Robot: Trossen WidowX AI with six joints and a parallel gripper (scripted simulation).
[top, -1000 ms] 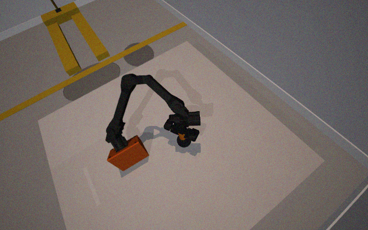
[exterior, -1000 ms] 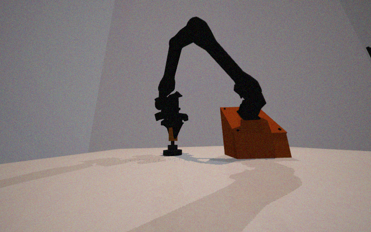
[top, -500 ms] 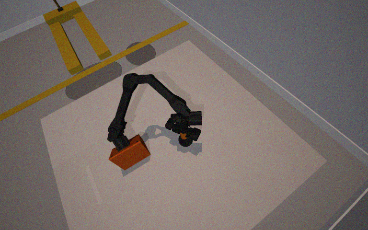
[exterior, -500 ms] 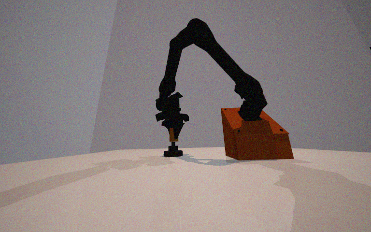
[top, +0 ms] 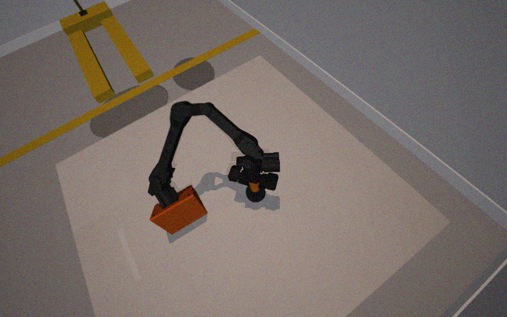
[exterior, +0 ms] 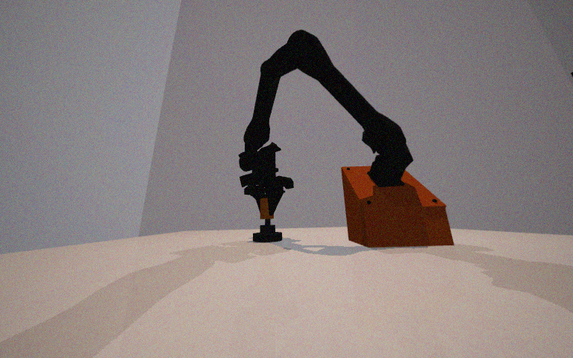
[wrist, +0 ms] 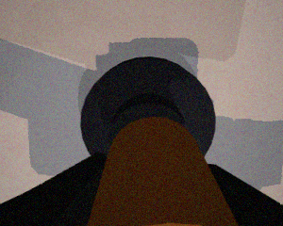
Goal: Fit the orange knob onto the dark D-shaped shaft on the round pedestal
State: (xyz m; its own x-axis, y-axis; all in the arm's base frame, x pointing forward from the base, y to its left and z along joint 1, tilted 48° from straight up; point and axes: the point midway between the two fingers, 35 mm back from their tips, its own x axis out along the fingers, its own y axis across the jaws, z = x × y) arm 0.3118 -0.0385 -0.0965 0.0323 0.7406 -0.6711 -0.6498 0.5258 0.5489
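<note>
Right now the orange knob is 20 mm above my gripper tip. The rest, counted from my gripper tip: shaft 40 mm below.
</note>
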